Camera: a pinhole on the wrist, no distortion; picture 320 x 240 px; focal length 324.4 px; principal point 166.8 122.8 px. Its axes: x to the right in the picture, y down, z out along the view. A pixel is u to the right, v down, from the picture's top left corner.
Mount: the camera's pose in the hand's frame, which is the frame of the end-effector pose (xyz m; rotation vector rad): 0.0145 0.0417 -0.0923 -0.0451 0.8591 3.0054
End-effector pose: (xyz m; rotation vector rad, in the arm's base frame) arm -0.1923 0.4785 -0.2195 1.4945 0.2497 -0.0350
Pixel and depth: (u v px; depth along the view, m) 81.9 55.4 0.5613
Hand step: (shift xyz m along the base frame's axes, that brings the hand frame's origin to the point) 0.2707 -0.2683 0.4182
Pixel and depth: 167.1 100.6 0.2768
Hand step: 0.0630 -0.1134 0.2061
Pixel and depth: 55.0 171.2 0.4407
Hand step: 0.2348 -0.2797 0.2028
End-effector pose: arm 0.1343 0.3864 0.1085 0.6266 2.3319 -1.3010
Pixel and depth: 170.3 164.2 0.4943
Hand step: 0.1862 -0.1953 -0.3454
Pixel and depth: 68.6 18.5 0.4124
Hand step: 0.1215 0.0332 -0.4200
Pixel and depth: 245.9 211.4 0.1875
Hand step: 0.0959 -0.0411 -0.0924
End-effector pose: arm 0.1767 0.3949 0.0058 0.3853 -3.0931 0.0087
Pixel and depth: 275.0 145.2 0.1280
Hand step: 0.0049 0.1066 -0.0207
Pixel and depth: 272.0 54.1 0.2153
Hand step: 0.0082 0.2027 -0.0660
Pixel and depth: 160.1 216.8 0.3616
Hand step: -0.0524 0.1344 -0.2701
